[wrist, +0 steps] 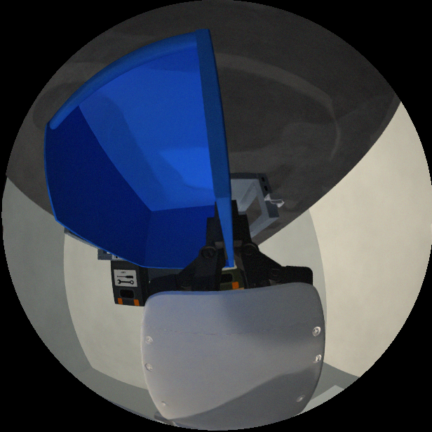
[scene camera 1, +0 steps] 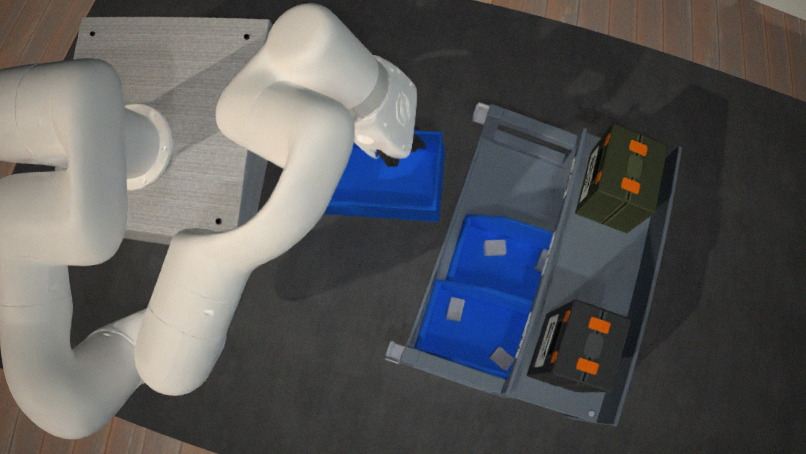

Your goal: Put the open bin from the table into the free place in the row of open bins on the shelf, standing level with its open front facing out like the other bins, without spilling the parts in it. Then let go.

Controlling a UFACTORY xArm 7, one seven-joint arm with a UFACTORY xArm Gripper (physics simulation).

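Frame: origin at the arm's base, x left, y back, z up, level; metres.
Seen in the pictures: gripper, between the fingertips: (scene camera 1: 415,143); arm's base, origin of its link: (scene camera 1: 134,147).
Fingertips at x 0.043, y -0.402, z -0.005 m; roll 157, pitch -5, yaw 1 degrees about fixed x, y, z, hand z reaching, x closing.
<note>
Pixels of each thing's middle, then the offset from my fingertips to it. "spot": a spot on its surface instead.
- blue open bin, a spot on its surface: (scene camera 1: 394,191) spot: dz -0.040, dx -0.058, dy +0.022 m
- shelf unit, a spot on its surface: (scene camera 1: 462,373) spot: dz -0.017, dx -0.294, dy -0.090 m
- green toolbox, middle of its body: (scene camera 1: 621,179) dz +0.048, dx -0.037, dy -0.272 m
- black toolbox, middle of its body: (scene camera 1: 576,349) dz +0.061, dx -0.260, dy -0.213 m
- divider rail, a spot on its surface: (scene camera 1: 575,152) spot: dz -0.002, dx +0.017, dy -0.223 m
- pale corner post, a spot on its surface: (scene camera 1: 480,112) spot: dz -0.047, dx +0.083, dy -0.090 m
The blue open bin (scene camera 1: 394,191) (wrist: 165,125) is beside the robot's base, left of the shelf unit (scene camera 1: 462,373) (wrist: 272,215) in the scene view. My gripper (scene camera 1: 403,154) (wrist: 226,212) is shut on one side wall of this bin, one finger inside and one outside. No parts show in the visible portion of its inside, and the arm hides some of it in the scene view. I cannot tell whether its underside touches the table. Two blue bins (scene camera 1: 479,270) (scene camera 1: 473,338) with grey parts stand side by side on the shelf. The free place is at the row's upper end in the scene view.
A green toolbox (scene camera 1: 614,208) and a black toolbox (scene camera 1: 572,363) (wrist: 127,292) stand on the shelf unit behind the bin row. A divider rail (scene camera 1: 575,152) runs between. A raised end frame and a pale corner post (scene camera 1: 480,112) border the free place.
</note>
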